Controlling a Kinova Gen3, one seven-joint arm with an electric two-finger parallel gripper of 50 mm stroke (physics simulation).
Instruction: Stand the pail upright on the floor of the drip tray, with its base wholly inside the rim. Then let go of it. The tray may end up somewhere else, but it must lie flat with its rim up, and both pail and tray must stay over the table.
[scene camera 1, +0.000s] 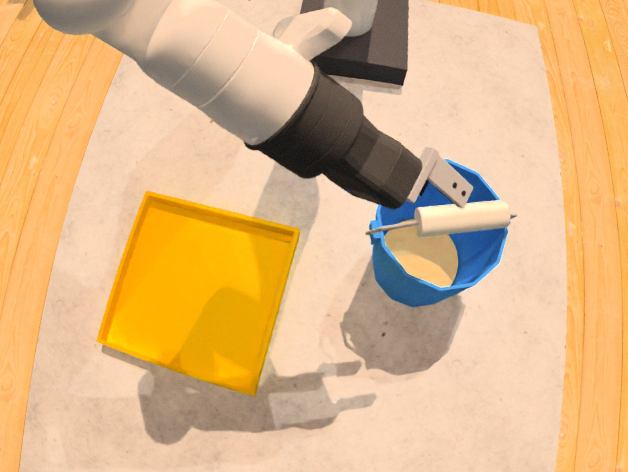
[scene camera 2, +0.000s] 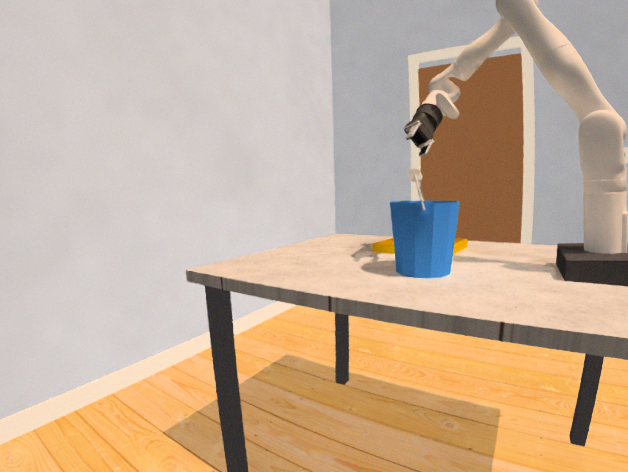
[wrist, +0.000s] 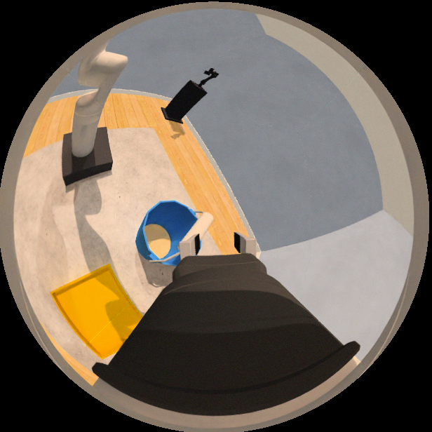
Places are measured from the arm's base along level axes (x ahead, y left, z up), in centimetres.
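Pixels of known places: gripper, fingertip midpoint: (scene camera 1: 444, 191) (scene camera 2: 415, 146); arm's base at its link origin: (scene camera 2: 604, 249).
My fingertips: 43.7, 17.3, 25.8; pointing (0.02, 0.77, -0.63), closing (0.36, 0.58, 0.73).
Ahead of a thing's pixels: the offset from my fingertips to its top centre, as dx, dy, dz. Level surfaces: height alone.
The blue pail (scene camera 1: 416, 293) (scene camera 2: 423, 241) (wrist: 172, 215) stands upright on the table, beside the tray and apart from it. Its wire handle is raised above the rim, with a cream grip @[-1.7, +4.1, -6.3] (scene camera 1: 464, 218) (scene camera 2: 415, 175) (wrist: 201, 226). The yellow drip tray @[+9.6, -26.9, -29.0] (scene camera 1: 177, 263) (scene camera 2: 383, 246) (wrist: 85, 305) lies flat with its rim up; in scene camera 2 the pail partly hides it. My gripper (scene camera 1: 444, 195) (scene camera 2: 415, 142) (wrist: 216, 240) is open and empty, tilted, above the pail and its handle grip. One finger is partly hidden in scene camera 1.
The arm's dark base (scene camera 1: 375, 55) (scene camera 2: 588, 263) (wrist: 90, 167) stands on the table @[dz -31.8] (scene camera 1: 507, 355) (scene camera 2: 304, 263). The pail is nearer the table's right edge in scene camera 1, and the tray nearer the left. A black stand (wrist: 186, 100) is beyond the table in the wrist view.
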